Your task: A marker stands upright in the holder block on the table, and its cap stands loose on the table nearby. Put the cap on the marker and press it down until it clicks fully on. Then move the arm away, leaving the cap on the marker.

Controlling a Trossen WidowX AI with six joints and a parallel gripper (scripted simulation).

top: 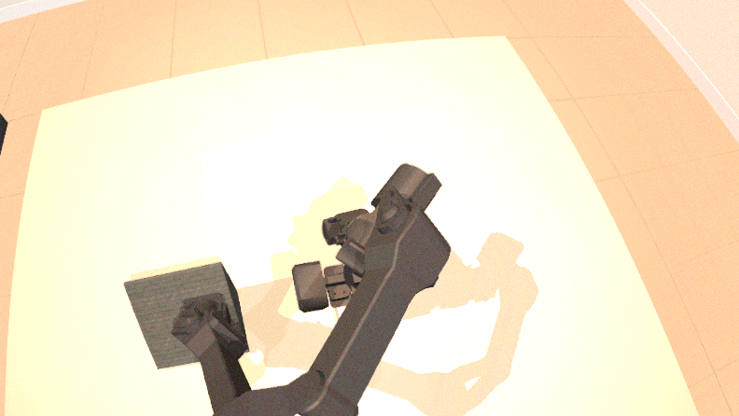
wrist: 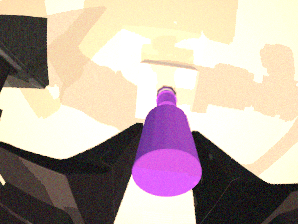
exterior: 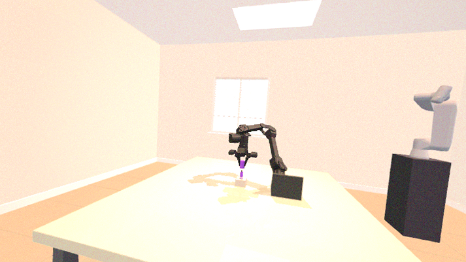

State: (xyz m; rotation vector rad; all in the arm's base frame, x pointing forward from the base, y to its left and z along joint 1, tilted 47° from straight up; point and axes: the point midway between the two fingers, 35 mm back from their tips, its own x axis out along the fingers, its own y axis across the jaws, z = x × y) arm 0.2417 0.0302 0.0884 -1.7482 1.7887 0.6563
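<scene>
Now: the holder block 100 mm below my gripper tip. The rest, counted from my gripper tip: marker cap (10 mm above).
</scene>
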